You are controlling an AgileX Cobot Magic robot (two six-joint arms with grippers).
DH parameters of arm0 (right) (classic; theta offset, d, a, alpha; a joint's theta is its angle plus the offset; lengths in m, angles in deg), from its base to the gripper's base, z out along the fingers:
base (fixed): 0 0 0 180
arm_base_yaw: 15.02 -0.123 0 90
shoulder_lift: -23.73 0 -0.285 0
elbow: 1.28 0 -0.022 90
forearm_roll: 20.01 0.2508 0 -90
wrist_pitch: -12.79 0 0.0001 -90
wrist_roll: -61.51 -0.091 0 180
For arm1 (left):
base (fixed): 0 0 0 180
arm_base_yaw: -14.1 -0.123 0 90
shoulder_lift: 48.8 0 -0.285 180
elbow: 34.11 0 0.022 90
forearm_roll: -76.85 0.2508 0 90
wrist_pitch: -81.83 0 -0.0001 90
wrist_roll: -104.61 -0.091 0 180
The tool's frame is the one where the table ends.
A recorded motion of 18 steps. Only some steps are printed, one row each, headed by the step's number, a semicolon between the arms.
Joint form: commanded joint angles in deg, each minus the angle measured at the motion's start. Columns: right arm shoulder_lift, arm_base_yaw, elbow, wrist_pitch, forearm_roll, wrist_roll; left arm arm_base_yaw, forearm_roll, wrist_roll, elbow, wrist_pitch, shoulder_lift.
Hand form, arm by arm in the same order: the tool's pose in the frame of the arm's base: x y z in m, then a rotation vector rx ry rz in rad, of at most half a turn. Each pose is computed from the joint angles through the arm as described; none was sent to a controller.
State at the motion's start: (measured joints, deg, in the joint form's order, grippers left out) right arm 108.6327 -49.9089 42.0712 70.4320 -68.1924 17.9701; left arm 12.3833 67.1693 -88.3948 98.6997 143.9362 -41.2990
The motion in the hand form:
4: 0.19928 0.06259 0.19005 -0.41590 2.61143 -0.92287; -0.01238 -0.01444 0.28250 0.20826 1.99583 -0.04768
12: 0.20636 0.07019 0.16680 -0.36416 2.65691 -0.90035; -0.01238 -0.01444 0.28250 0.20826 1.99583 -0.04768
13: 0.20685 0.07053 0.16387 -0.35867 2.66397 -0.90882; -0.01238 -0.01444 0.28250 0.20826 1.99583 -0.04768
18: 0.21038 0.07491 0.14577 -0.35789 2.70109 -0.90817; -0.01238 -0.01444 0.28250 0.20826 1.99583 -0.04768
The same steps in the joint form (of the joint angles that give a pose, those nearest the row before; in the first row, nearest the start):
4: 4.35 0.17 -0.63 1.95 -4.01 -5.50; 0.00 -0.40 0.23 -0.11 -0.17 -1.09
12: 10.31 0.17 -0.63 -1.38 -4.01 -11.35; 0.00 -0.40 0.23 -0.11 -0.17 -1.09
13: 11.12 0.17 -0.63 -1.37 -4.01 -11.92; 0.00 -0.40 0.23 -0.11 -0.17 -1.09
18: 15.58 0.17 -0.63 -3.67 -4.07 -14.50; 0.00 -0.40 0.23 -0.11 -0.17 -1.09

